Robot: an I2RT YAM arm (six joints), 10 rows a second.
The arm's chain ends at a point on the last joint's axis. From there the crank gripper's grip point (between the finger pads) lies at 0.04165 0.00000 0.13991 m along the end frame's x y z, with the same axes.
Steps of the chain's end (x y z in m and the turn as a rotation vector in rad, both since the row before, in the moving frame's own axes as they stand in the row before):
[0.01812 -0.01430 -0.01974 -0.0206 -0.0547 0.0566]
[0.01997 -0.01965 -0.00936 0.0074 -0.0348 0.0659]
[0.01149 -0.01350 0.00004 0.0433 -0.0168 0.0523]
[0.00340 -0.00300 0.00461 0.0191 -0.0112 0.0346]
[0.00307 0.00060 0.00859 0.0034 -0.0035 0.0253]
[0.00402 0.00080 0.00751 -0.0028 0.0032 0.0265]
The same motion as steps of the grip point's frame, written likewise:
[0.01026 -0.00926 -0.01773 -0.0206 -0.0547 0.0566]
[0.01502 -0.01811 -0.00799 0.0074 -0.0348 0.0659]
[0.00924 -0.01745 0.00064 0.0433 -0.0168 0.0523]
[0.00185 -0.00426 0.00506 0.0191 -0.0112 0.0346]
[0.00257 0.00117 0.00874 0.0034 -0.0035 0.0253]
[0.00445 0.00230 0.00737 -0.0028 0.0032 0.0265]

